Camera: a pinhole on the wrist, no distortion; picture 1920 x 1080 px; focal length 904.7 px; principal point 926.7 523.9 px. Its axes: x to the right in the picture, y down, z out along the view. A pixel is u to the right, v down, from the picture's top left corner.
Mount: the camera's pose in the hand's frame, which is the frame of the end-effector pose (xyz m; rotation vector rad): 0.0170 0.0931 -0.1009 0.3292 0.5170 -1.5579
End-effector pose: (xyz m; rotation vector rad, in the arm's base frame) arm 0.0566 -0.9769 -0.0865 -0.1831 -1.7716 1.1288
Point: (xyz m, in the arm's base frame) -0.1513 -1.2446 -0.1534
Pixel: 685 176
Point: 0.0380 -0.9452 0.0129
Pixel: 1353 889
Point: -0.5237 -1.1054 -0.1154
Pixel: 268 698
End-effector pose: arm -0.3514 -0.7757 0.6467 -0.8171 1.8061 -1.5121
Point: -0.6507 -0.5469 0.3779
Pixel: behind the camera
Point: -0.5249 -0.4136 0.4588
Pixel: behind the camera
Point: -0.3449 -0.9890 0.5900
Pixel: 670 957
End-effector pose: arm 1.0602 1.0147 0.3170 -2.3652 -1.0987 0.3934
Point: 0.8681 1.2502 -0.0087
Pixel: 704 514
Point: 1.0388 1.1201 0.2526
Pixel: 953 635
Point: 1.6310 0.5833 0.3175
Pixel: behind the camera
